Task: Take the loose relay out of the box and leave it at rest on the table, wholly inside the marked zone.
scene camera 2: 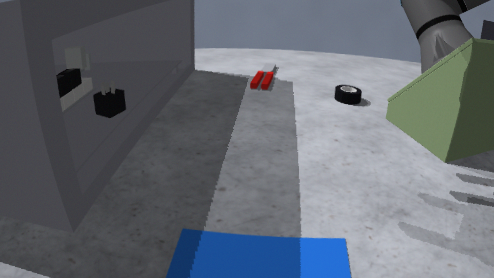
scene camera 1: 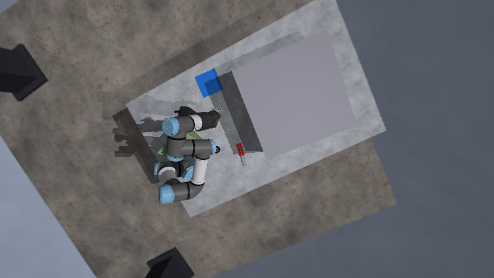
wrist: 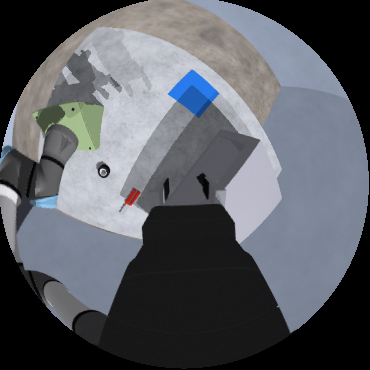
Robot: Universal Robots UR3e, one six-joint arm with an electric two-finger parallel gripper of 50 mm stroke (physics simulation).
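Places are measured from the arm's base along level axes (x right, y ahead, z up), in metres.
Pixels of known places: gripper, fingertip midpoint: (scene camera 1: 218,115) (wrist: 185,183); arm's base, link origin: (scene camera 2: 459,79) (wrist: 62,137).
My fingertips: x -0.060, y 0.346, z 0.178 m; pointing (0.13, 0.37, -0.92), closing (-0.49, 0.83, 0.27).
Observation:
Ahead of a thing's pixels: the offset from my fingertips to its top centre. "*": to the spot under its first point.
The grey box {dx +0.126, dy +0.379, dz -0.057 m} (scene camera 1: 295,95) (scene camera 2: 55,170) (wrist: 255,190) stands on the table with its open side facing the arm. Inside it, in scene camera 2, the loose black relay {dx +0.049, dy +0.184, dz -0.190 m} (scene camera 2: 109,103) sits with its pins upward. The marked zone is a blue square {* dx -0.231, dy +0.001, dz -0.260 m} (scene camera 1: 208,83) (scene camera 2: 265,252) (wrist: 193,92) on the table beside the box. My gripper (scene camera 1: 218,115) (wrist: 185,183) is open and empty, in front of the box's open side. A dark shape shows beside its right fingertip in the wrist view; I cannot tell what it is.
Another black block {* dx +0.086, dy +0.264, dz -0.195 m} (scene camera 2: 69,81) sits on a pale base inside the box. Red-handled pliers {dx +0.281, dy -0.053, dz -0.249 m} (scene camera 1: 240,149) (scene camera 2: 262,80) (wrist: 132,197) lie near the box's far corner. A black tape roll {dx +0.162, dy -0.184, dz -0.242 m} (scene camera 2: 348,94) (wrist: 103,171) and a green angled block (scene camera 2: 430,105) (wrist: 82,122) stand near the arm's base.

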